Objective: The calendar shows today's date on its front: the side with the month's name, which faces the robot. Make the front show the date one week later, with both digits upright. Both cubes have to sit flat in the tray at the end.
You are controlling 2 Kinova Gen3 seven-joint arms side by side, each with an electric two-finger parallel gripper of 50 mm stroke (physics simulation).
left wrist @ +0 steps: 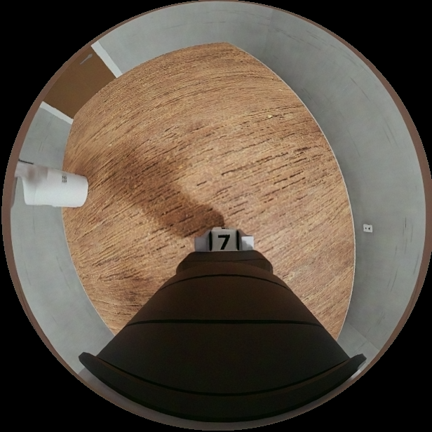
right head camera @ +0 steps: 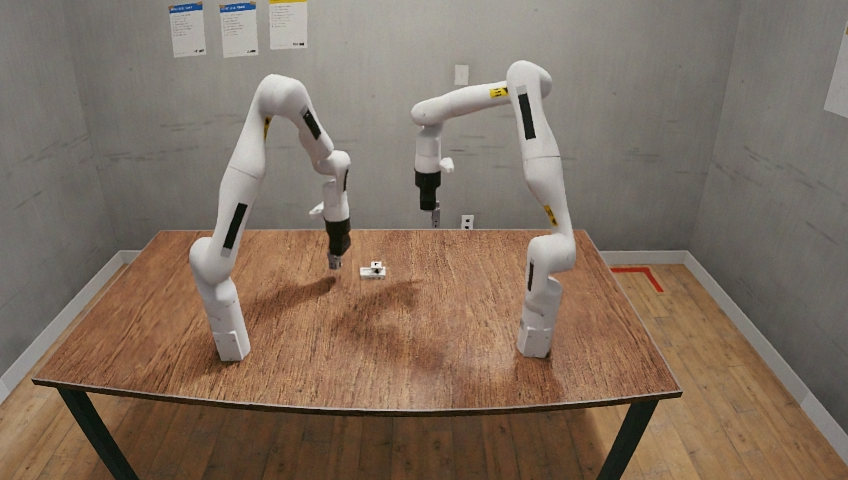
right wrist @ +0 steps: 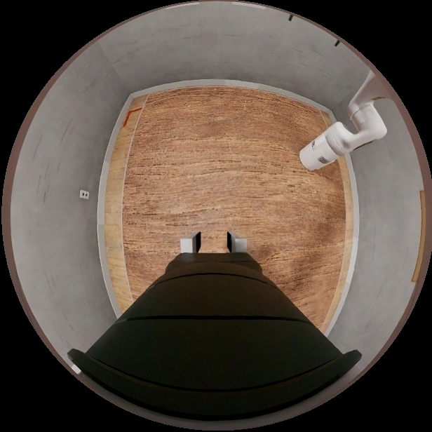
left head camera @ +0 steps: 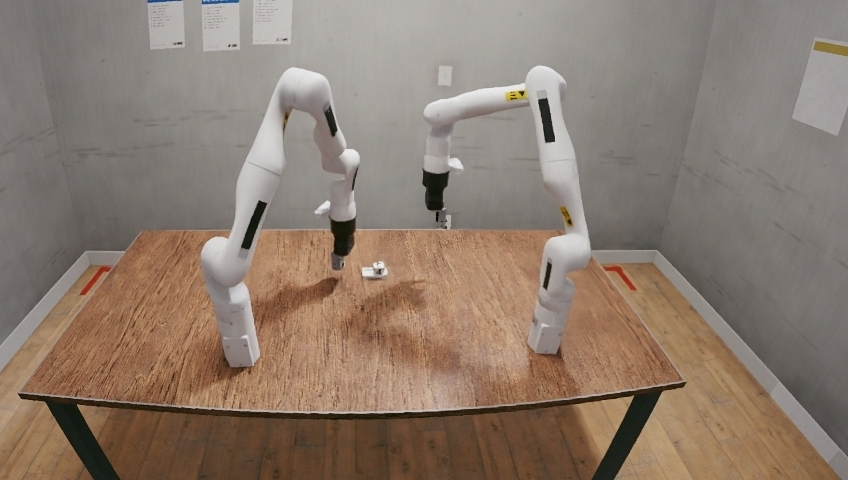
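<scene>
The white calendar tray [left head camera: 367, 273] [right head camera: 365, 275] lies on the table, right of my left gripper in both head views. One white cube [left head camera: 378, 268] [right head camera: 376, 267] with dark digits sits at the tray's right part; its digits are too small to read. My left gripper [left head camera: 338, 262] [right head camera: 335, 262] is shut on the other white cube [left wrist: 223, 243], low over the table to the left of the tray. That cube shows a black 7 towards the left wrist camera. My right gripper [left head camera: 442, 219] [right head camera: 436, 215] [right wrist: 213, 238] is open and empty, high near the table's back edge.
The brown wooden table [left head camera: 452, 356] [right head camera: 452, 356] carries both arm bases at its left and right. The left arm's base [right wrist: 316, 152] shows in the right wrist view, and a white arm base [left wrist: 62, 189] shows in the left wrist view. Grey walls stand behind the table.
</scene>
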